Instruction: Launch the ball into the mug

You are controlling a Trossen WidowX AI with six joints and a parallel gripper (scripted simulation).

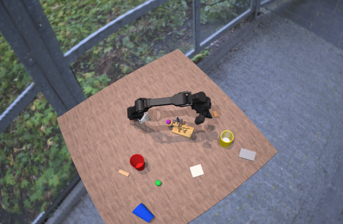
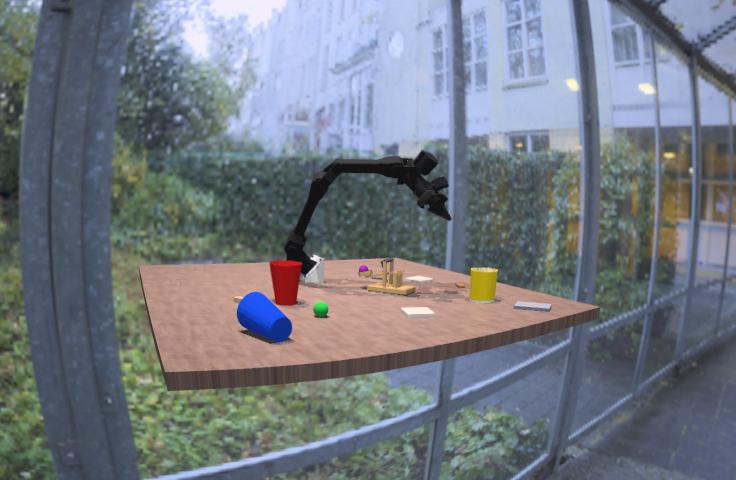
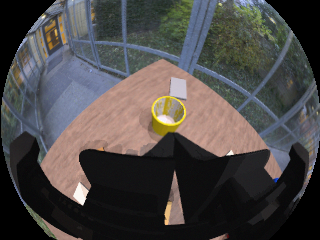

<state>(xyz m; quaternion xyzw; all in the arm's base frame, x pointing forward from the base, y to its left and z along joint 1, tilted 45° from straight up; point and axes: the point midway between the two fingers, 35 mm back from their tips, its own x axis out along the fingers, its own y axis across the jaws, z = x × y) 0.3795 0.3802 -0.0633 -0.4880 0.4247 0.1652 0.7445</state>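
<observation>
Now: the purple ball 22 cm behind my gripper tip, 19 cm to the right of it and 19 cm below it. The rest, counted from my gripper tip: wooden catapult: 20 cm below, 18 cm behind, 15 cm to the right; green ball: 48 cm to the right, 23 cm below, 11 cm ahead; yellow mug: 22 cm below, 11 cm ahead, 7 cm to the left.
</observation>
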